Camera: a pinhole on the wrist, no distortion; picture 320 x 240 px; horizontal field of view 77.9 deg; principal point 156.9 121.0 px. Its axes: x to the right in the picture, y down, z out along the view. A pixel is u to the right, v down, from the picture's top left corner.
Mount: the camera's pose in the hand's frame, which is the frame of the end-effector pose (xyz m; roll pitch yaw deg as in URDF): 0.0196 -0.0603 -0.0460 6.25 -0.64 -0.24
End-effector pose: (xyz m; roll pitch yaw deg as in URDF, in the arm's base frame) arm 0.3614 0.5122 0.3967 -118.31 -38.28 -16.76
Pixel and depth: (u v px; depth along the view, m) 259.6 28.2 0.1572
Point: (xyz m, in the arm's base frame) 0.4329 0.6603 0.5241
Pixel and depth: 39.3 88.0 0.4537
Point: 0.3093 0.9809 0.2189
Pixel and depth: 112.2 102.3 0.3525
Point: 0.4230 0.8345 0.3361
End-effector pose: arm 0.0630 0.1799 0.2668 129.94 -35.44 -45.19
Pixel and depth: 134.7 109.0 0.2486
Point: 0.0791 0.0402 0.0923
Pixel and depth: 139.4 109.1 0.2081
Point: 0.0907 0.0655 0.1232
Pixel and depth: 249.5 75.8 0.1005
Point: 0.1584 0.1133 0.2187
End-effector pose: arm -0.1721 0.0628 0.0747 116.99 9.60 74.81
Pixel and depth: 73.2 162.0 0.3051
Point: 0.0051 -0.1257 -0.0505
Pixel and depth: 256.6 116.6 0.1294
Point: -0.1178 0.1147 -0.0444
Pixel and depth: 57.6 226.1 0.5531
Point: 0.2897 -0.3469 0.0319
